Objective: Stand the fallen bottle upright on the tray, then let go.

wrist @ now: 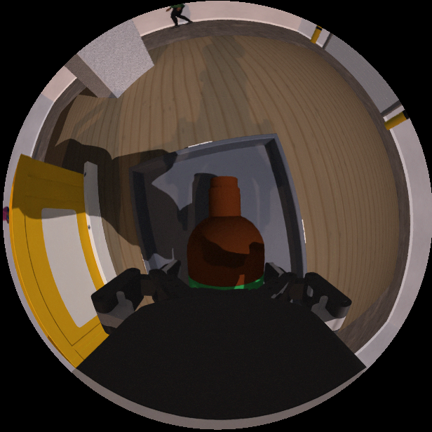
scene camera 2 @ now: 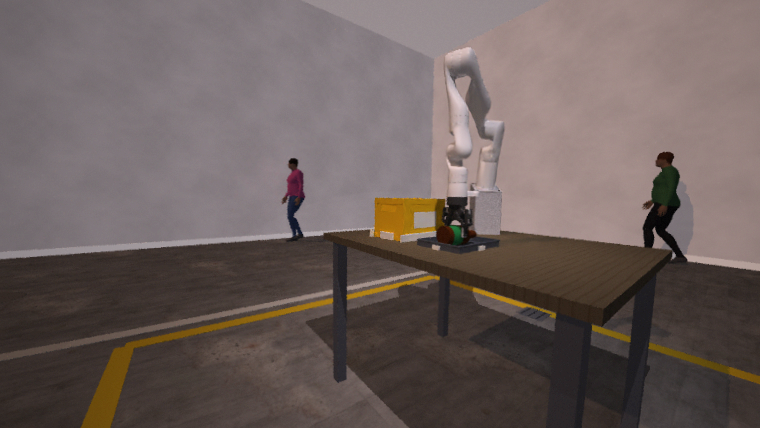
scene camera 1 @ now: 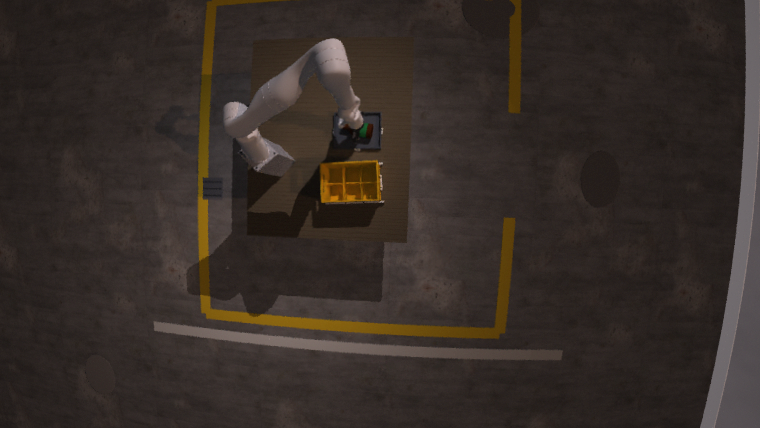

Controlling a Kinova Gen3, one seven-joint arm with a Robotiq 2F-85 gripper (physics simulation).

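Pixels of known places: gripper, fingertip midpoint: point(scene camera 2: 455, 235) point(scene camera 1: 359, 130); arm's base at its link origin: point(scene camera 2: 484, 187) point(scene camera 1: 259, 153).
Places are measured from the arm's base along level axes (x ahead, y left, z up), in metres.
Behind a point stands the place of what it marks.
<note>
The brown bottle point(scene camera 1: 365, 130) @(x 0.469, y 0.154, z -0.160 m) point(scene camera 2: 456, 235) @(x 0.472, y 0.199, z -0.190 m) point(wrist: 225, 247) with a green label lies on its side on the dark grey tray point(scene camera 1: 374, 144) @(x 0.511, y 0.100, z -0.232 m) point(scene camera 2: 489, 244) @(x 0.361, y 0.262, z -0.224 m) point(wrist: 252, 160). In the wrist view its neck points up the picture, away from the gripper's dark body, and its base is hidden. My gripper point(scene camera 1: 357, 132) @(x 0.433, y 0.165, z -0.198 m) point(scene camera 2: 458, 229) @(x 0.433, y 0.165, z -0.198 m) point(wrist: 222, 271) is open and points down over the bottle, low at the tray. In the wrist view one finger stands on each side of the bottle, near the shoulder and the upper edge of the label. Nothing is held.
A yellow crate point(scene camera 1: 321, 183) @(x 0.281, y -0.126, z -0.065 m) point(scene camera 2: 388, 219) @(x 0.548, y -0.102, z -0.153 m) point(wrist: 30, 245) with compartments stands close beside the tray on the wooden table point(scene camera 1: 393, 79) @(x 0.598, y 0.453, z -0.237 m) point(scene camera 2: 563, 271) @(x 0.489, y 0.553, z -0.238 m) point(wrist: 345, 200). The robot's grey pedestal point(scene camera 1: 273, 161) @(x 0.053, y -0.030, z -0.038 m) point(scene camera 2: 487, 213) @(x 0.035, y 0.044, z -0.131 m) point(wrist: 117, 60) stands farther back. Two people point(scene camera 2: 295, 183) point(scene camera 2: 664, 186) are beyond the table.
</note>
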